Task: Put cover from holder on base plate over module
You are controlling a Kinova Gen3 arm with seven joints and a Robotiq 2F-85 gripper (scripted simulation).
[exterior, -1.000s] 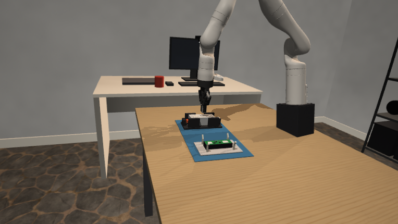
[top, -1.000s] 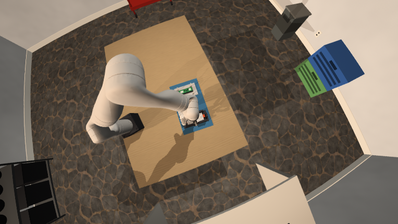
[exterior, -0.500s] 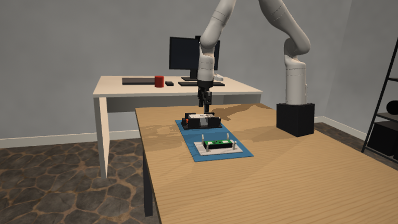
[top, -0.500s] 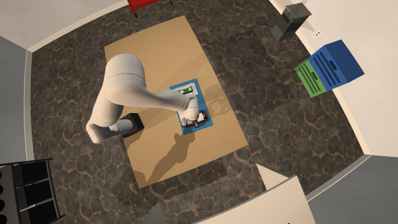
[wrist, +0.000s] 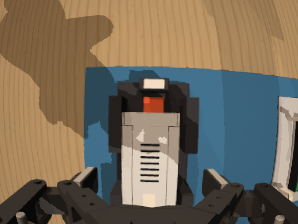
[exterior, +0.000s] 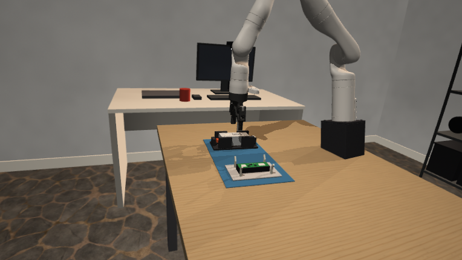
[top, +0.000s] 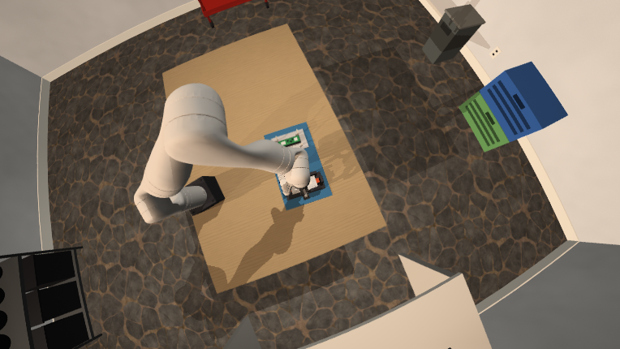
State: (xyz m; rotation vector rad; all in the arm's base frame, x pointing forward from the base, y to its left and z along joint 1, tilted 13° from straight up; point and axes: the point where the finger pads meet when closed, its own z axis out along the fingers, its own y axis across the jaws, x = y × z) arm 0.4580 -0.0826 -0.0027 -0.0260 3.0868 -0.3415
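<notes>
The cover lies 60 mm below my hand and 10 mm ahead of it.
</notes>
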